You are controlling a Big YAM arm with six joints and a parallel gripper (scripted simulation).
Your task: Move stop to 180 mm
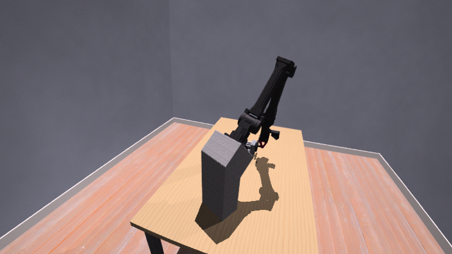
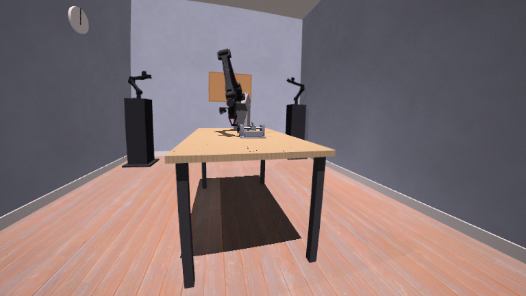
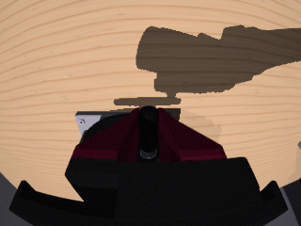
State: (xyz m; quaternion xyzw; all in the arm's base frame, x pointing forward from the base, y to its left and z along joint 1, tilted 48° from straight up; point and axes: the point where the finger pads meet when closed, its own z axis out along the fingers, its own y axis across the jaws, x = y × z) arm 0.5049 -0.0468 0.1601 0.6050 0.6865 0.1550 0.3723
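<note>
The black handwheel handle lies 1 cm to the left of my hand.
</note>
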